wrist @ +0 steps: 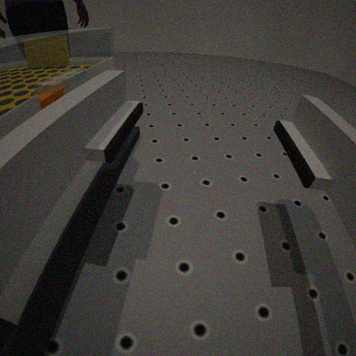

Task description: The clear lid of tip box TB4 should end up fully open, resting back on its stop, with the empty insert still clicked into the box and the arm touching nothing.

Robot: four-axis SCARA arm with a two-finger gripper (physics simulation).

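Part of tip box TB4 shows at the upper left of the wrist view, with a pale wall [97,71] running behind my left finger. Its yellow insert [20,84] has rows of dark round holes and lies inside the box walls. An orange piece [51,95] sits at the near side. A see-through panel [92,42] stands upright behind the insert, with a yellow block [46,51] at it; whether this panel is the lid, and its angle, I cannot tell. My gripper [211,98] is shut with nothing held; its finger pads stand apart, right of the box. My left finger hides the box's lower part.
A grey table top [200,200] with a grid of dark holes stretches below and ahead, with finger shadows on it. A person [37,20] in dark trousers stands beyond the box at the upper left. A plain wall [225,30] is behind.
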